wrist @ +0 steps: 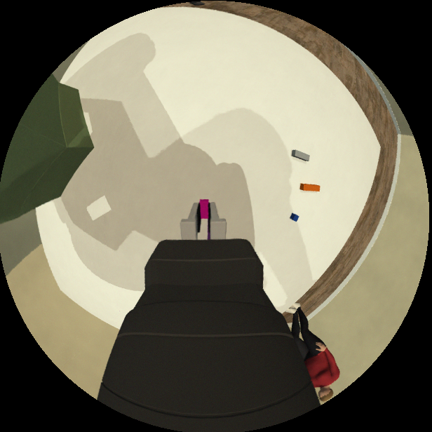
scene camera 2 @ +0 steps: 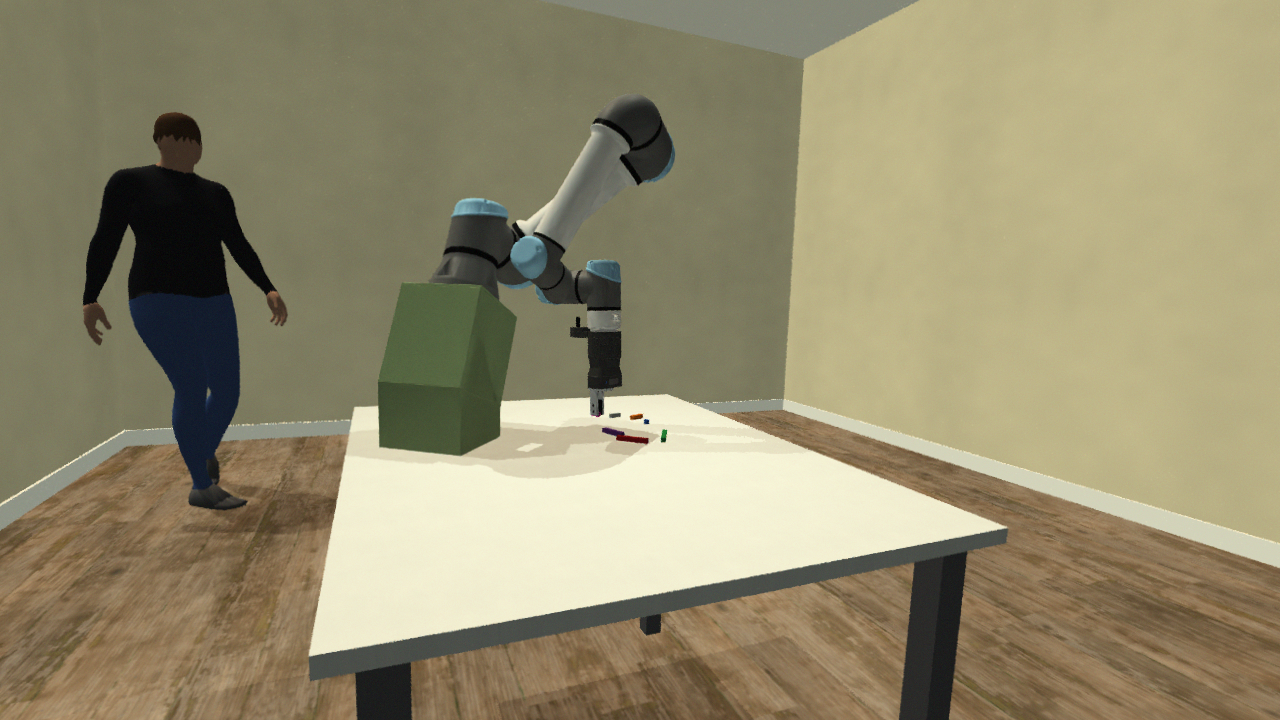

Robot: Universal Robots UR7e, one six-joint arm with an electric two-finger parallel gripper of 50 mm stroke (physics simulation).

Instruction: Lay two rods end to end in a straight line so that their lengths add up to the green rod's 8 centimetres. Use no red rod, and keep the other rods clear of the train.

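Pixels of known places: gripper, fingertip midpoint: (scene camera 2: 597, 414); arm's base, origin of the base link: (scene camera 2: 462, 300).
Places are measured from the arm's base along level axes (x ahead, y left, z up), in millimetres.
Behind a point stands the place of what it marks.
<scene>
My gripper (scene camera 2: 597, 412) @(x 294, y -44, z -252 mm) (wrist: 204, 211) is shut on the magenta rod (wrist: 204, 206), low over the table; the rod's end sticks out past the fingertips. In the scene view, the purple rod (scene camera 2: 612, 431) @(x 320, y -82, z -283 mm) lies nearer the camera than the gripper, with its right end close to the long red rod (scene camera 2: 631, 439) @(x 342, y -151, z -285 mm). I cannot tell if they touch. The green rod (scene camera 2: 663, 436) @(x 413, y -158, z -281 mm) lies right of the red rod, at an angle to it. The orange rod (scene camera 2: 635, 416) @(x 425, y 62, z -283 mm) (wrist: 310, 187), grey rod (scene camera 2: 614, 415) @(x 379, y 92, z -285 mm) (wrist: 300, 155) and small blue rod (scene camera 2: 646, 421) @(x 434, y 6, z -284 mm) (wrist: 294, 217) lie apart. The gripper body hides part of the wrist view.
A large green block (scene camera 2: 429, 367) @(x -69, y -135, z -126 mm) (wrist: 40, 145) stands on the white table (scene camera 2: 626, 528) @(x 181, y -601, z -291 mm) (wrist: 210, 60) at the arm's base. A person in black (scene camera 2: 179, 232) stands on the floor beyond the table's left side. A person in red (wrist: 324, 367) shows in the wrist view, beyond the table.
</scene>
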